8 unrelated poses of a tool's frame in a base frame.
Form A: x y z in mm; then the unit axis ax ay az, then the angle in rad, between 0 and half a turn.
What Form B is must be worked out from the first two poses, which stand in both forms.
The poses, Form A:
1: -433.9, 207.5, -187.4, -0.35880, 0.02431, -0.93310, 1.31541
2: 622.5, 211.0, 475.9, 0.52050, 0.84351, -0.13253, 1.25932
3: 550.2, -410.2, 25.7, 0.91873, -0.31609, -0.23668, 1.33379
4: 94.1, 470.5, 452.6, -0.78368, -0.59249, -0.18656, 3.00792
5: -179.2, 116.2, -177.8, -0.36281, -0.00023, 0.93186, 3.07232
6: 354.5, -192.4, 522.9, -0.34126, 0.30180, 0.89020, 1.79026
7: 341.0, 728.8, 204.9, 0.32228, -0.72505, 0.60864, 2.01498
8: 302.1, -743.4, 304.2, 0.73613, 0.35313, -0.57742, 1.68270
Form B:
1:
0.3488, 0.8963, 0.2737
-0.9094, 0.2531, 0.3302
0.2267, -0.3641, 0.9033
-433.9, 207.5, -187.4

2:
0.4944, 0.4307, 0.7551
0.1783, 0.7999, -0.5730
-0.8508, 0.4179, 0.3186
622.5, 211.0, 475.9

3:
0.8807, 0.0078, -0.4736
-0.4523, 0.3112, -0.8358
0.1409, 0.9503, 0.2777
550.2, -410.2, 25.7

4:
0.2317, 0.9494, 0.2121
0.8996, -0.2921, 0.3245
0.3701, 0.1156, -0.9218
94.1, 470.5, 452.6

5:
-0.7347, -0.0643, -0.6754
0.0647, -0.9976, 0.0247
-0.6754, -0.0255, 0.7371
-179.2, 116.2, -177.8

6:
-0.0759, -0.9943, -0.0754
0.7434, -0.1068, 0.6602
-0.6645, -0.0059, 0.7473
354.5, -192.4, 522.9

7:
-0.2812, -0.8837, -0.3742
0.2155, 0.3219, -0.9219
0.9351, -0.3399, 0.0999
341.0, 728.8, 204.9

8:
0.4907, 0.8628, -0.1216
-0.2848, 0.0270, -0.9582
-0.8234, 0.5049, 0.2590
302.1, -743.4, 304.2

